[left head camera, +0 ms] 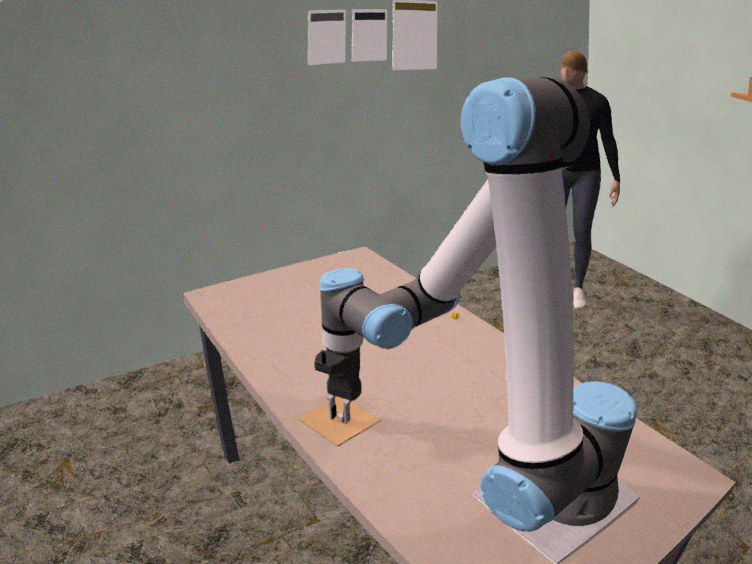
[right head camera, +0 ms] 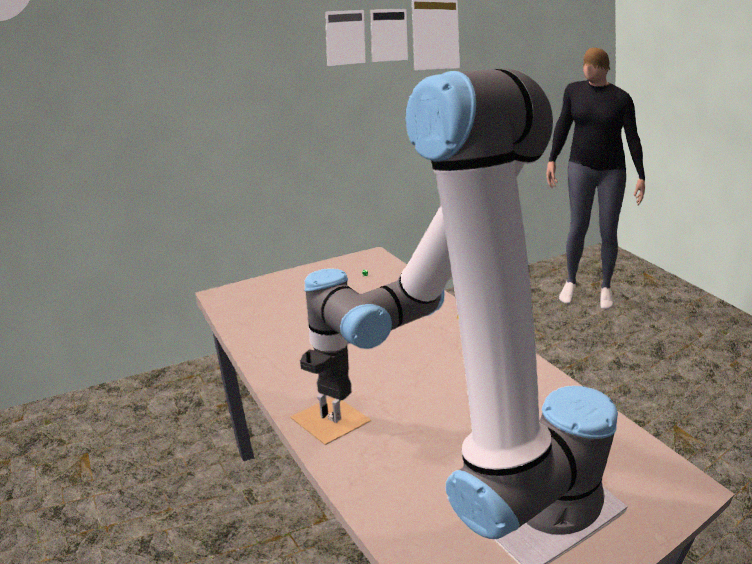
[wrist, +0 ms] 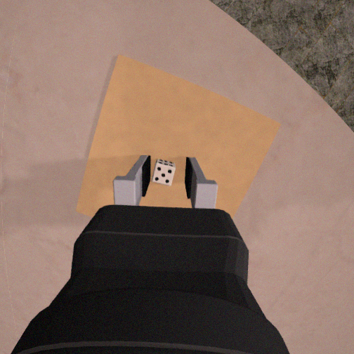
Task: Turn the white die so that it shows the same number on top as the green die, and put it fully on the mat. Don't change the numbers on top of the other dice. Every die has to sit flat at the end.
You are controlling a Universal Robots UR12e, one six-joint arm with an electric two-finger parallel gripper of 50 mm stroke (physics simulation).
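Where they show: gripper, fingertip midpoint: (left head camera: 340,419) (right head camera: 331,418); arm's base, link origin: (right head camera: 560,501).
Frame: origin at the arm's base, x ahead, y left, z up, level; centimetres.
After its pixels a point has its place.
Observation:
The white die (wrist: 163,172) lies on the orange mat (wrist: 125,90) (left head camera: 337,435) {x 53.0, y 23.5, z -1.4 cm} (right head camera: 326,434) {x 52.9, y 23.5, z -1.4 cm}, between the open fingers and touching neither pad in the wrist view. Its top shows five pips; a side face with several pips shows narrowly. My gripper (wrist: 167,168) (left head camera: 339,418) {x 57.3, y 19.4, z -1.1 cm} (right head camera: 329,417) {x 57.3, y 19.4, z -1.1 cm} is open, pointing down low over the mat, a finger on each side of the die. In the head views the fingers largely hide the die. The green die (right head camera: 365,272) {x 118.8, y -33.4, z -0.5 cm} is small at the table's far end in the right head view; its top number is too small to read.
A yellow die (left head camera: 454,315) {x 75.4, y -37.9, z -0.5 cm} lies near the table's far long edge in the left head view; the arm mostly hides it in the right head view. The robot's base stands on a grey plate (left head camera: 555,549) {x -6.5, y 15.6, z -0.5 cm} at the table's near end. A person (right head camera: 598,127) stands beyond the table.

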